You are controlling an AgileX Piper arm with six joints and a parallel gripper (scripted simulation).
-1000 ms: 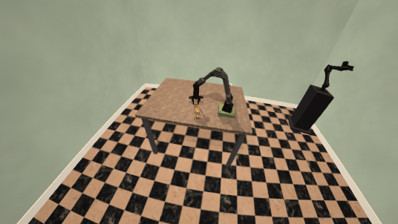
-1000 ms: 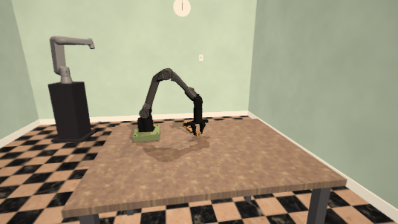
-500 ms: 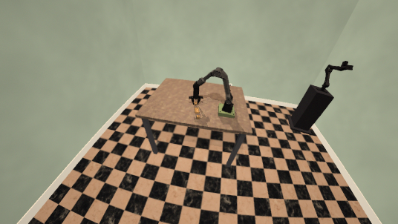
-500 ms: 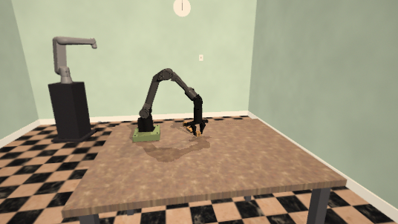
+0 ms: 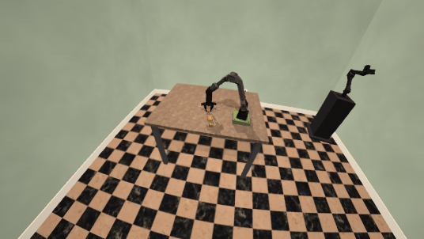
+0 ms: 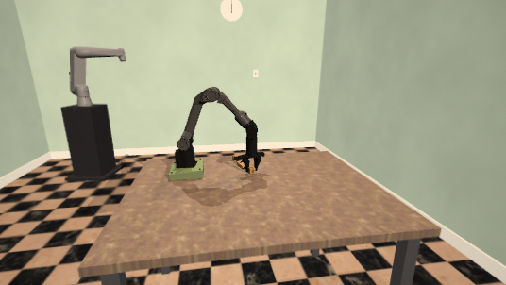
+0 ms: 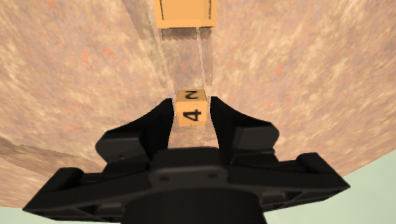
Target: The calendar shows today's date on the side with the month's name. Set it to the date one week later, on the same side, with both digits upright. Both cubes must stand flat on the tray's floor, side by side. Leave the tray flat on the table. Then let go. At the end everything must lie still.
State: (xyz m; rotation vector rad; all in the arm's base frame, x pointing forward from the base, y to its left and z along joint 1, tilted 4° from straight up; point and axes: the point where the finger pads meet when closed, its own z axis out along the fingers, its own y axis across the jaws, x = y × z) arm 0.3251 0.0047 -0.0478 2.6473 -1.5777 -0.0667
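My gripper is now 5 cm past the orange tray, 9 cm to the right of it and 1 cm above it.
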